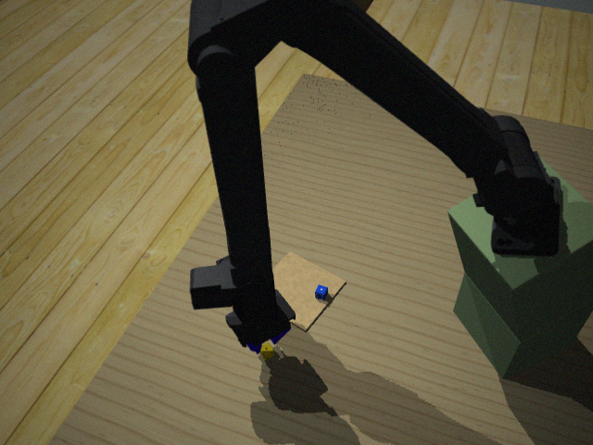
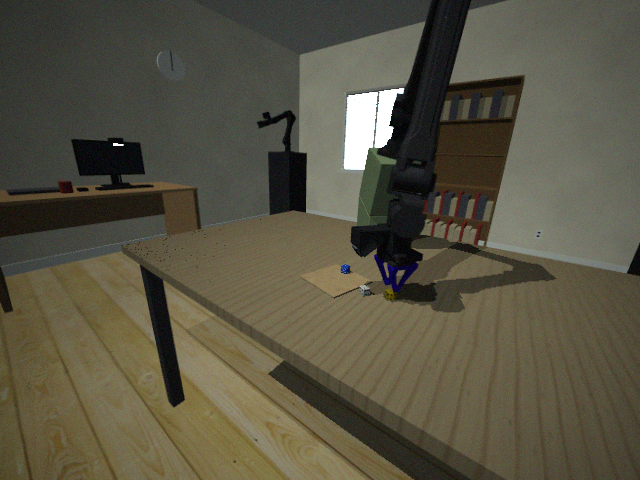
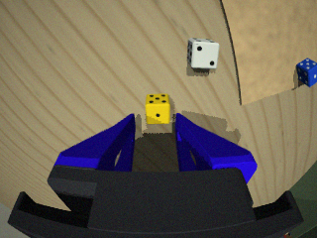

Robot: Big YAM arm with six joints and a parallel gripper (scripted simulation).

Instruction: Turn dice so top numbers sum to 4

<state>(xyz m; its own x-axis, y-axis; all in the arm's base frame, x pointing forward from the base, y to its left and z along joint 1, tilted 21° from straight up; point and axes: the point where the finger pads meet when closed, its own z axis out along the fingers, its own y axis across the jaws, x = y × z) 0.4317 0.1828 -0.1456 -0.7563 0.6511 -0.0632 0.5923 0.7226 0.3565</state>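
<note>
The yellow die lies 30 mm below my hand. The rest, counted from my hand: tan mat (160 mm to the right, 30 mm below, 10 mm behind); blue die (150 mm to the right, 60 mm behind, 20 mm below); white die (60 mm to the right, 30 mm below, 20 mm ahead).
</note>
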